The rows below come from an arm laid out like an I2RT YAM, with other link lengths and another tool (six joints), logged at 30 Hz.
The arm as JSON. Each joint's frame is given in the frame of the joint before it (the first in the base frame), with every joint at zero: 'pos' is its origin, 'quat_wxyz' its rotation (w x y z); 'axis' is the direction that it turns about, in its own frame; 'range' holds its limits. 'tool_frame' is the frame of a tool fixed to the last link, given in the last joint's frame.
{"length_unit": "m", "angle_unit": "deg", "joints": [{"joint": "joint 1", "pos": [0.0, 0.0, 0.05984], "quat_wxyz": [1.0, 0.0, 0.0, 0.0], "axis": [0.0, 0.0, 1.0], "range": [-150.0, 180.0]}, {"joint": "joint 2", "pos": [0.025, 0.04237, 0.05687], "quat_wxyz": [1.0, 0.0, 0.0, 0.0], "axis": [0.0, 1.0, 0.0], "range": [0.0, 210.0]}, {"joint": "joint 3", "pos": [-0.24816, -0.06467, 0.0], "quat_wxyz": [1.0, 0.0, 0.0, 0.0], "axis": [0.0, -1.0, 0.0], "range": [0.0, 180.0]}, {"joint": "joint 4", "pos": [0.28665, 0.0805, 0.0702], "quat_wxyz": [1.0, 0.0, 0.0, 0.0], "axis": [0.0, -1.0, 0.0], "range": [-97.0, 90.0]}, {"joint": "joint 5", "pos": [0.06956, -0.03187, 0.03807], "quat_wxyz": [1.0, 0.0, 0.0, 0.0], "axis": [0.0, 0.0, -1.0], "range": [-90.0, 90.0]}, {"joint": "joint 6", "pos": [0.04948, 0.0, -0.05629], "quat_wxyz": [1.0, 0.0, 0.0, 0.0], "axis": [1.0, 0.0, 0.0], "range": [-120.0, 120.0]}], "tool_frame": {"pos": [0.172, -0.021, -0.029], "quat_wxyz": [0.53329, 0.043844, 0.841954, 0.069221]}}
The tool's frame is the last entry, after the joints.
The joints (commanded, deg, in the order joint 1, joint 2, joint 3, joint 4, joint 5, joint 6), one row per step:
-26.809 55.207 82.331 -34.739 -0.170 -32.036
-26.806 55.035 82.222 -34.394 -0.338 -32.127
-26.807 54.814 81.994 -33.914 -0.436 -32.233
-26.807 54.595 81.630 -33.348 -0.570 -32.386
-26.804 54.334 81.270 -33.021 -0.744 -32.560
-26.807 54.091 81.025 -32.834 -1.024 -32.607
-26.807 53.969 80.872 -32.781 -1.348 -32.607
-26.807 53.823 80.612 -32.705 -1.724 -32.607
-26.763 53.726 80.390 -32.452 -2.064 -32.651
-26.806 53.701 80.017 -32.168 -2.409 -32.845
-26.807 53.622 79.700 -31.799 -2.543 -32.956
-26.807 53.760 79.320 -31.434 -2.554 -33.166
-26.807 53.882 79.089 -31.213 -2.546 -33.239
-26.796 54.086 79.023 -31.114 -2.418 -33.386
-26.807 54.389 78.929 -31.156 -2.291 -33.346
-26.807 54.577 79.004 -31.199 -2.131 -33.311
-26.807 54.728 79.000 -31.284 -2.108 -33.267
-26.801 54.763 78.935 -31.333 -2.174 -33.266
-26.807 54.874 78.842 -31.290 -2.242 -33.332
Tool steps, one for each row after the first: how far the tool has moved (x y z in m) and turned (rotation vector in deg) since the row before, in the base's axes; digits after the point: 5 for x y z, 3 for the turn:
0.00009 0.00068 0.00189 -0.245 -0.334 0.181
0.00002 0.00038 0.00183 -0.297 -0.381 0.109
0.00046 0.00031 0.00107 -0.313 -0.315 0.151
0.00009 0.00069 0.00019 -0.241 -0.136 0.195
0.00003 0.00117 0.00031 -0.099 -0.158 0.280
0.00044 0.00118 -0.00034 0.020 -0.035 0.322
0.00067 0.00130 -0.00103 0.052 0.016 0.374
0.00106 0.00127 -0.00009 -0.066 -0.111 0.387
0.00149 0.00037 -0.00166 -0.116 0.122 0.320
0.00086 0.00011 -0.00043 -0.148 -0.078 0.143
0.00182 -0.00092 -0.00235 -0.121 0.222 0.032
0.00126 -0.00069 -0.00172 -0.007 0.148 0.000
0.00101 -0.00102 -0.00133 -0.068 0.219 -0.101
0.00135 -0.00131 -0.00305 0.222 0.382 -0.142
0.00041 -0.00090 -0.00078 0.085 0.133 -0.163
0.00062 -0.00040 -0.00147 0.145 0.197 -0.028
0.00040 0.00013 -0.00107 0.075 0.129 0.071
0.00088 -0.00021 -0.00132 0.021 0.167 0.070

